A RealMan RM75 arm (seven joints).
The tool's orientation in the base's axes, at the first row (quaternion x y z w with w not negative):
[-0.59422 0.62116 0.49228 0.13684]
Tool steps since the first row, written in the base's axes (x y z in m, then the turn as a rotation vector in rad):
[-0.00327 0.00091 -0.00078 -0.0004 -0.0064 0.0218]
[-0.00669 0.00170 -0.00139 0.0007 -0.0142 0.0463]
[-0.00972 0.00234 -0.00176 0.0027 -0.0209 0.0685]
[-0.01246 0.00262 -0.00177 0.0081 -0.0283 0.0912]
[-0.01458 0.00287 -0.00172 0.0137 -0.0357 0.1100]
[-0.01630 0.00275 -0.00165 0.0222 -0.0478 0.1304]
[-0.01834 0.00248 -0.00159 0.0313 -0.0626 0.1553]
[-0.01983 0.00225 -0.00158 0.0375 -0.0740 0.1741]
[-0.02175 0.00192 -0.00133 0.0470 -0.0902 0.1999]
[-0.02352 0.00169 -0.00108 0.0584 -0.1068 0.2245]
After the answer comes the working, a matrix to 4 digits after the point.
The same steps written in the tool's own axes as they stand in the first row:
[0.00088 0.00233 0.00243 -0.0125 0.0114 -0.0152]
[0.00174 0.00489 0.00476 -0.0266 0.0229 -0.0334]
[0.00241 0.00725 0.00669 -0.0398 0.0324 -0.0500]
[0.00295 0.00958 0.00805 -0.0539 0.0393 -0.0689]
[0.00330 0.01141 0.00910 -0.0650 0.0442 -0.0859]
[0.00376 0.01296 0.00968 -0.0753 0.0483 -0.1085]
[0.00441 0.01482 0.01029 -0.0875 0.0543 -0.1357]
[0.00492 0.01617 0.01073 -0.0964 0.0596 -0.1561]
[0.00542 0.01802 0.01115 -0.1085 0.0659 -0.1849]
[0.00583 0.01972 0.01159 -0.1200 0.0702 -0.2142]

The tool's axes in the first row as the columns of a matrix, in the base's axes (rounded; the answer above uses it unrounded):
[-0.2564 -0.8729 -0.4150]
[-0.6035 -0.1909 0.7742]
[-0.7550 0.4489 -0.4779]

